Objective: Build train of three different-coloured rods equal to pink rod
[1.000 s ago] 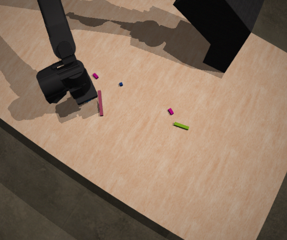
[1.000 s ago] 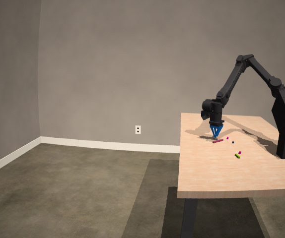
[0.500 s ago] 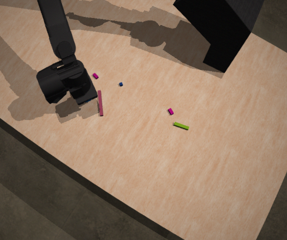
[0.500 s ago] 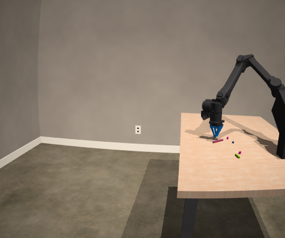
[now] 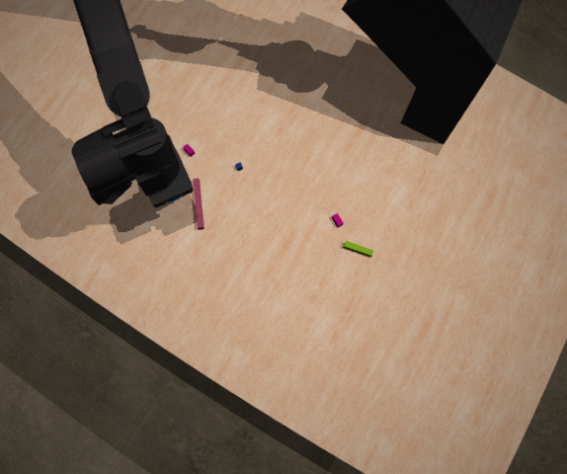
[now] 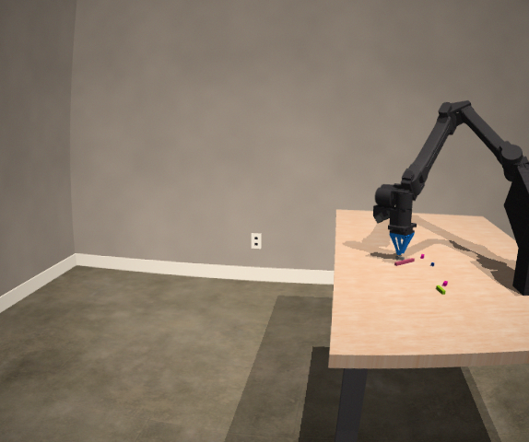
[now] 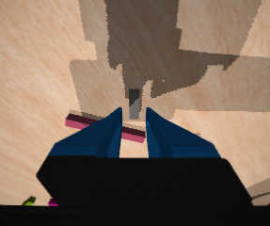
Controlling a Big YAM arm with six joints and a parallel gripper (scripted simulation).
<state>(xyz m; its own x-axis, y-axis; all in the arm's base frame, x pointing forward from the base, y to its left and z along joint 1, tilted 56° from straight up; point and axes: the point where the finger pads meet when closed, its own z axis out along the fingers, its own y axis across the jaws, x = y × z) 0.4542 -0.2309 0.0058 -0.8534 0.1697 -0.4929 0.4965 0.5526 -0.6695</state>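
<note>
Right now my hand is 20 mm above the grey rod. From my hand the other things lie so: pink rod: 40 mm to the left, 20 mm below, 10 mm behind; blue rod: 110 mm behind, 60 mm to the left, 20 mm below; lime rod: 310 mm to the left, 100 mm behind, 20 mm below.
</note>
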